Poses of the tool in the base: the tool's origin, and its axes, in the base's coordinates. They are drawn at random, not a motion.
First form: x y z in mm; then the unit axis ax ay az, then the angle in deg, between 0 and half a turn.
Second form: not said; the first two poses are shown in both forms.
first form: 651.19 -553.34 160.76 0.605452 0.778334 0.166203 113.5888
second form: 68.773 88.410 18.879 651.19 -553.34 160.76
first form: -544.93 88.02 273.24 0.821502 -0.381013 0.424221 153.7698
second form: 126.322 -58.588 65.232 -544.93 88.02 273.24
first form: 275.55 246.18 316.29 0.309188 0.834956 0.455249 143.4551
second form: 44.355 119.779 65.308 275.55 246.18 316.29
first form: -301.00 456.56 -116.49 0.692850 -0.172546 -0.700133 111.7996
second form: 77.460 -19.291 -78.275 -301.00 456.56 -116.49
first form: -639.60 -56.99 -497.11 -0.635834 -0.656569 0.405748 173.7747
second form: -110.492 -114.095 70.509 -639.60 -56.99 -497.11
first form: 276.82 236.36 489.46 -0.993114 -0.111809 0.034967 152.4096
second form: -151.360 -17.041 5.329 276.82 236.36 489.46
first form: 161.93 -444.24 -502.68 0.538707 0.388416 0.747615 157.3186
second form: 84.749 61.105 117.614 161.93 -444.24 -502.68
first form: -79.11 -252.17 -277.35 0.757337 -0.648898 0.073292 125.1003
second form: 94.743 -81.177 9.169 -79.11 -252.17 -277.35
